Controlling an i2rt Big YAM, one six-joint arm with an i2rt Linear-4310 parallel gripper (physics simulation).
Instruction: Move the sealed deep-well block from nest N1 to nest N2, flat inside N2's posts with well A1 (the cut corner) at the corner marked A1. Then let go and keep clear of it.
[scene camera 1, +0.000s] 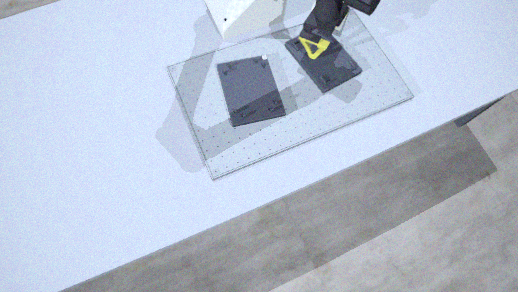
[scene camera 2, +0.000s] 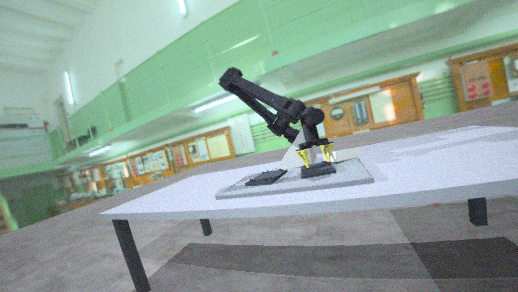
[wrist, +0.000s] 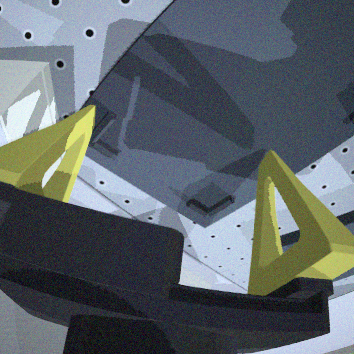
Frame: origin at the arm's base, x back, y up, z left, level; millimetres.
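Where they show: gripper, fingertip midpoint: (scene camera 1: 320, 45) (scene camera 2: 318, 164) (wrist: 181, 134); arm's base, origin of the base link: (scene camera 2: 298, 139).
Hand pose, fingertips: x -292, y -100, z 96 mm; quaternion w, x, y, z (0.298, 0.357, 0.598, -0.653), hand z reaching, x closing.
Note:
Things, the pixels of their centre, and the offset from my fingertips. Level surfaces: height alone.
- right nest, body centre: (wrist: 238, 108) (scene camera 1: 323, 56) (scene camera 2: 316, 168) dz -8, dx -31, dy -5 mm
- left nest, body centre: (scene camera 1: 250, 88) (scene camera 2: 266, 176) dz -212, dx -42, dy -3 mm
- pale box, body centre: (scene camera 1: 332, 5) (scene camera 2: 340, 155) dz +96, dx +99, dy +5 mm
- white table, its level: dy -27 mm
My gripper (scene camera 1: 314, 56) (scene camera 2: 319, 164) (wrist: 181, 134) is open and empty, its yellow fingers spread and pointing down low over the right nest (scene camera 1: 342, 70) (scene camera 2: 318, 172) (wrist: 320, 100), a dark plate with corner posts. The left nest (scene camera 1: 250, 90) (scene camera 2: 267, 177) is a similar dark plate with posts and a white tag at its back right corner. No block shows in either nest. A pale box (scene camera 1: 342, 24) (scene camera 2: 346, 154) (wrist: 25, 85) stands behind the right nest, partly hidden by the arm in scene view 1; it may be the deep-well block. I cannot read which nest is N1 or N2.
Both nests lie on a perforated baseplate (scene camera 1: 215, 172) (scene camera 2: 225, 195) (wrist: 55, 27) on the white table (scene camera 1: 100, 125) (scene camera 2: 165, 205). A large white wedge-shaped object (scene camera 1: 247, 17) stands behind the baseplate, between and beyond the nests. The arm (scene camera 2: 267, 100) reaches in from the back.

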